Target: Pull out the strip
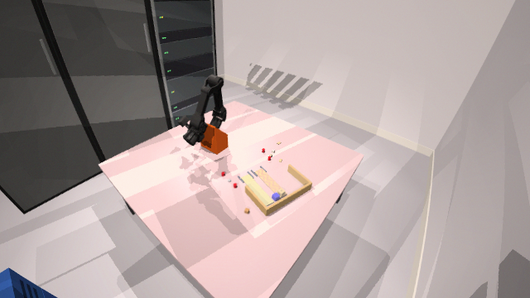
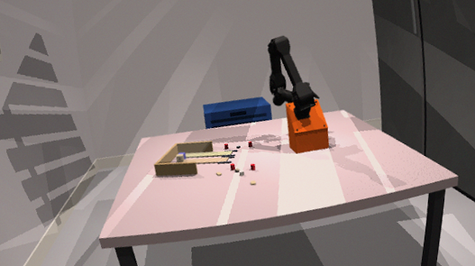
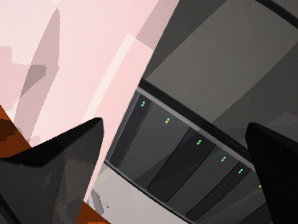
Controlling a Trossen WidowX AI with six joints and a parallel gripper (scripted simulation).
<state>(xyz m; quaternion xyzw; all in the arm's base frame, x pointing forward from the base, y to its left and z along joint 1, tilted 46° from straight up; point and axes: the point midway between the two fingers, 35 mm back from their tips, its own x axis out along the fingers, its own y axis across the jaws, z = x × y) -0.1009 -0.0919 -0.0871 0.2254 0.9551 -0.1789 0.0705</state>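
Right now the olive strip is 58 cm ahead of my gripper tip, 3 cm to the right of it and 16 cm below it. From my gripper tip the other things lie so: tan cube: 63 cm ahead, 19 cm to the right, 15 cm below.
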